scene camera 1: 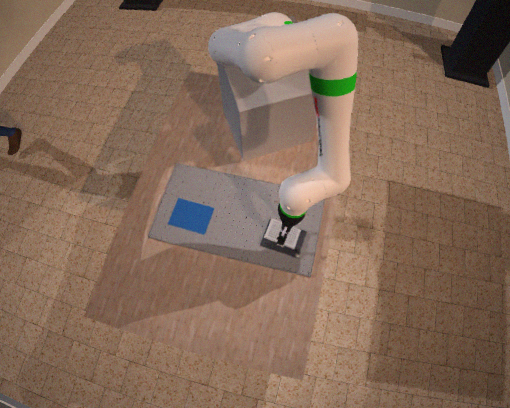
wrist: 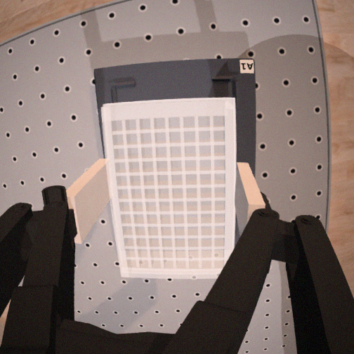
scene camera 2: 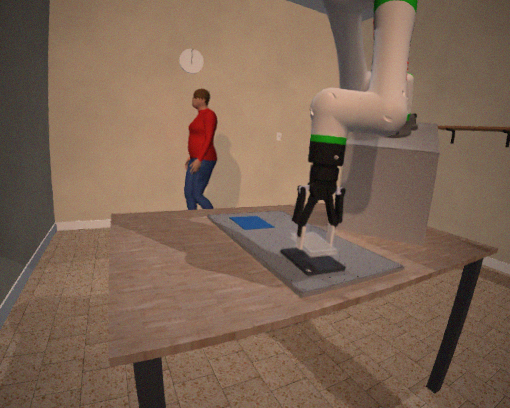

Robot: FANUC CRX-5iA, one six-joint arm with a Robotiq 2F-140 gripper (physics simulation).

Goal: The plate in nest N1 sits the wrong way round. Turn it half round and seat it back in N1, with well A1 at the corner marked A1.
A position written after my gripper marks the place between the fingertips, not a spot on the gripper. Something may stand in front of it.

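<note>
You've got my gripper here (scene camera 2: 313,247), and the wrist view has my gripper too (wrist: 171,178). There's also a white well plate (wrist: 171,163), plus a flat blue rectangle (scene camera 1: 188,215).
</note>
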